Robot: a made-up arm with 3 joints. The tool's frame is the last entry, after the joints.
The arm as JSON. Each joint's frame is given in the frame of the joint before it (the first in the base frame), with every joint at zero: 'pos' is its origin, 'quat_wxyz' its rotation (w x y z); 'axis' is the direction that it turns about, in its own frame. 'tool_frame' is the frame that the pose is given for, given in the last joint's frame.
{
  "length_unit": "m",
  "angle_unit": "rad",
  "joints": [
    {
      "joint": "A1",
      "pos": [
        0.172,
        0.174,
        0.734
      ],
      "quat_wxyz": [
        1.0,
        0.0,
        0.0,
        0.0
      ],
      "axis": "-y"
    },
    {
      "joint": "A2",
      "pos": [
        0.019,
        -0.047,
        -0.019
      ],
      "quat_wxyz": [
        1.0,
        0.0,
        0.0,
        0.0
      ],
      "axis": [
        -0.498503,
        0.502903,
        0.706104
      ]
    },
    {
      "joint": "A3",
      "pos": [
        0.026,
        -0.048,
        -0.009
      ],
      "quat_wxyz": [
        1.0,
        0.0,
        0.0,
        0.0
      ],
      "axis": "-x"
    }
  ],
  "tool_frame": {
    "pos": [
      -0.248,
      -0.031,
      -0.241
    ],
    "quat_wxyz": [
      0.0,
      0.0,
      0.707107,
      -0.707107
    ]
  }
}
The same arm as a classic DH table. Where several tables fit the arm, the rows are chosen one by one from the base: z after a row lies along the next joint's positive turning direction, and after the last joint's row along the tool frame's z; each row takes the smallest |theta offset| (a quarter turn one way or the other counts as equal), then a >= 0, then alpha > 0; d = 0 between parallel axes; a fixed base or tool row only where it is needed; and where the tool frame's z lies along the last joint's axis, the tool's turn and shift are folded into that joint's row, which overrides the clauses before.
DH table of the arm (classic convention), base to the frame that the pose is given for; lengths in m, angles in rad. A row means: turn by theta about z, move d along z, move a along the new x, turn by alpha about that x. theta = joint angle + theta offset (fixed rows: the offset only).
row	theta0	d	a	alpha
base (fixed)	0	0.734	0.172	1.5708
A1	0.6147	-0.1424	0.0046	-2.0978
A2	-1.2296	-0.0712	0.0339	1.0489
A3	0.9519	0.2422	-0.241	1.5708
tool (fixed)	1.5708	0.031	0	0

